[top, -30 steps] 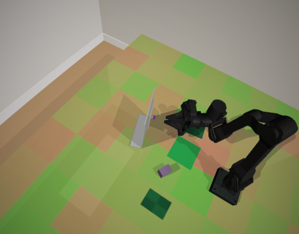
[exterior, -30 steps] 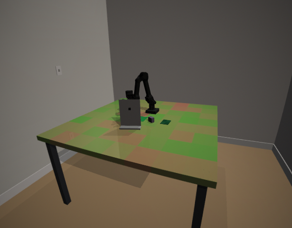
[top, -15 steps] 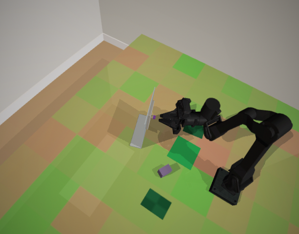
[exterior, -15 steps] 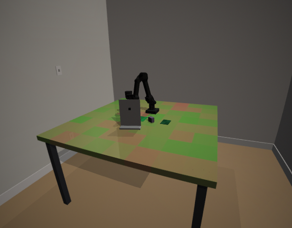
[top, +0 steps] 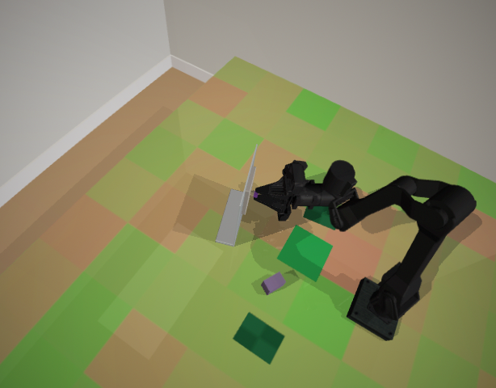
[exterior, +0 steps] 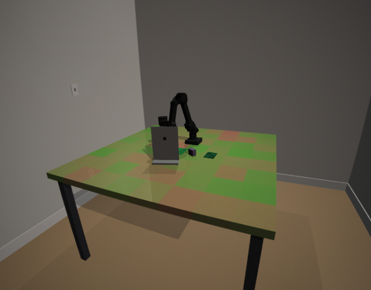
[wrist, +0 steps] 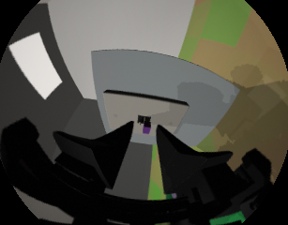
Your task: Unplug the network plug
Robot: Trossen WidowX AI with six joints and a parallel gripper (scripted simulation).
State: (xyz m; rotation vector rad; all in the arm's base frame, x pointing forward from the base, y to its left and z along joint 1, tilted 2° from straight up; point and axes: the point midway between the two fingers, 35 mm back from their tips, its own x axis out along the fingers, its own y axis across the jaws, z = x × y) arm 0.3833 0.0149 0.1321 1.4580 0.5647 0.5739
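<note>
Right now my gripper tip is 50 mm above the grey upright panel, 30 mm short of it and 10 mm to the right of it. Also, from my gripper tip: green marked square 180 mm behind, 160 mm below, 30 mm to the right; then network plug 10 mm ahead.
</note>
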